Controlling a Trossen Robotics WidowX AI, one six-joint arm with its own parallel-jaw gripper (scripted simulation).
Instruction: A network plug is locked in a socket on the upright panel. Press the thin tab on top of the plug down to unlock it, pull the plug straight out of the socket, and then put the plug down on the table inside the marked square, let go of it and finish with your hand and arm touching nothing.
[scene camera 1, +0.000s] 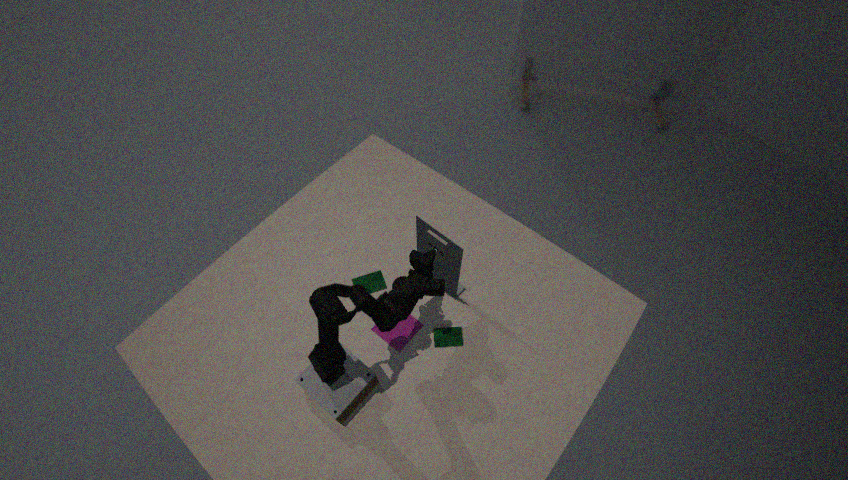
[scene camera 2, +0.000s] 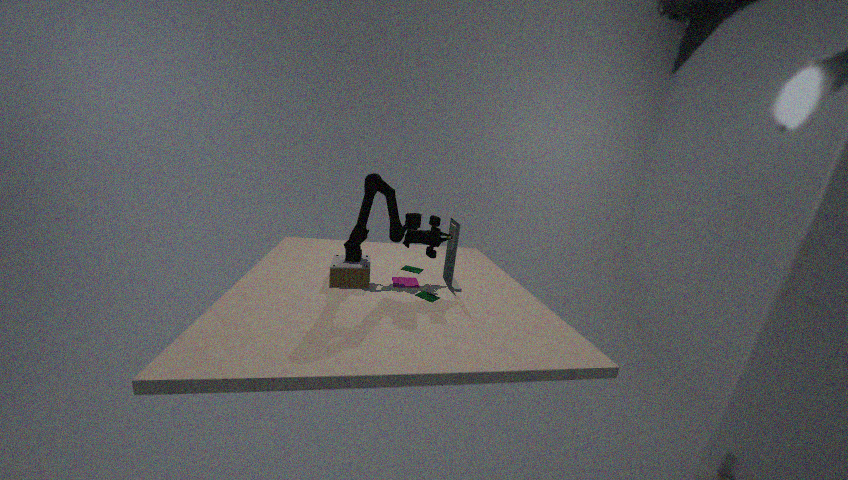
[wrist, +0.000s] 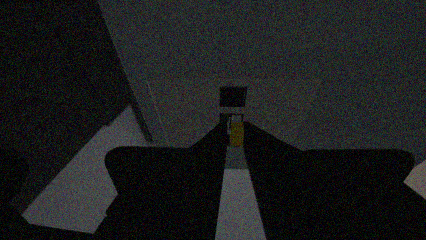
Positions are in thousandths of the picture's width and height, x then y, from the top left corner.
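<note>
My gripper (scene camera 1: 512, 522) and (wrist: 550, 531). Magenta square (scene camera 1: 476, 693).
</note>
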